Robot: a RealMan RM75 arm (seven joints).
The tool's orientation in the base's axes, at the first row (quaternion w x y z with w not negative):
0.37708, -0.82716, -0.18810, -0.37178
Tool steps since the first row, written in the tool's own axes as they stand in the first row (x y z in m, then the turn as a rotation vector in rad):
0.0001, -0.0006, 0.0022, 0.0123, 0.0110, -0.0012
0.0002, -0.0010, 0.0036, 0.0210, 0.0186, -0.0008
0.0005, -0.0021, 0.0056, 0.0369, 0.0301, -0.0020
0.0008, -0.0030, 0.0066, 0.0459, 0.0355, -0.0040
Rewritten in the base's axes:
0.0008, 0.0021, -0.0006, 0.0140, -0.0076, 0.0045
0.0012, 0.0034, -0.0009, 0.0243, -0.0120, 0.0072
0.0017, 0.0056, -0.0011, 0.0409, -0.0198, 0.0142
0.0019, 0.0070, -0.0008, 0.0491, -0.0245, 0.0193

